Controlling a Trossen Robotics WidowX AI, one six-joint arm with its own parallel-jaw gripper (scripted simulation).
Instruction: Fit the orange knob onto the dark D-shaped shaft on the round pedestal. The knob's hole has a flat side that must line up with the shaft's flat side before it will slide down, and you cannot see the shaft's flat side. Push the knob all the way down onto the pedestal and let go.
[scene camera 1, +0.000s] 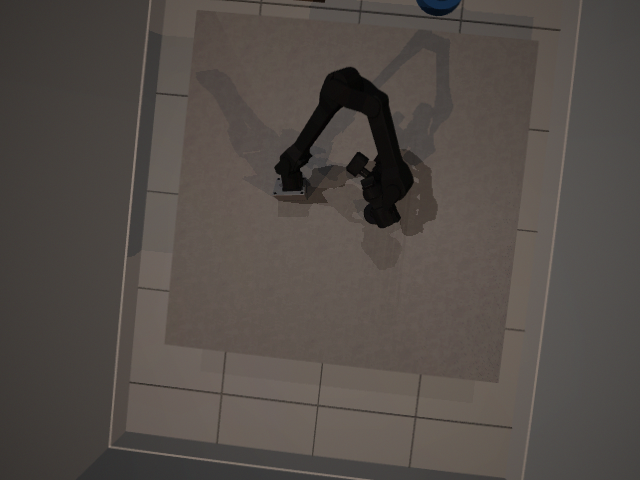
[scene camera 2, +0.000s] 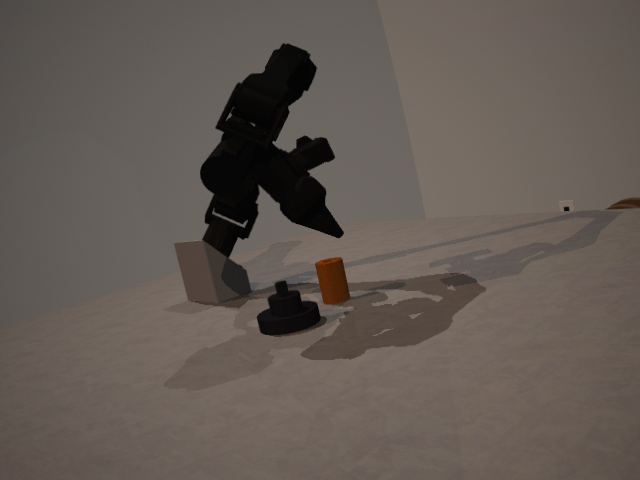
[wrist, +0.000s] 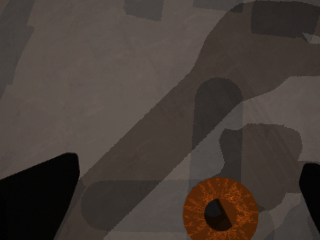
Observation:
My gripper (scene camera 2: 334, 228) is open and holds nothing. Further things: an orange knob (scene camera 2: 331, 274).
My gripper also shows in the wrist view (wrist: 191, 169).

